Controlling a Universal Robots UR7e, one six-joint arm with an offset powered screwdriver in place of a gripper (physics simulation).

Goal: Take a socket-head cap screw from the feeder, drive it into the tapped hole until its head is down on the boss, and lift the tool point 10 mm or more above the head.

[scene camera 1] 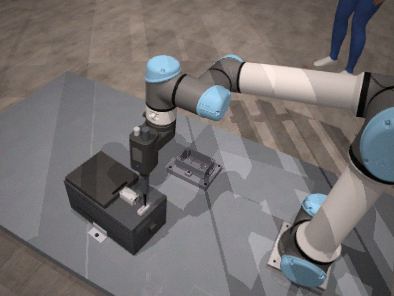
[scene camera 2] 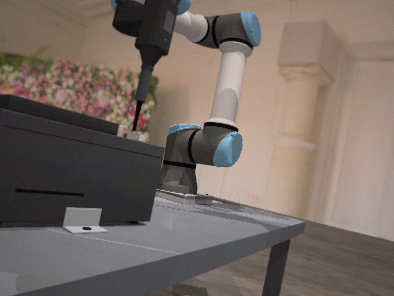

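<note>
A black screw feeder (scene camera 2: 123,184) is here in the scene, and I can see it.
</note>
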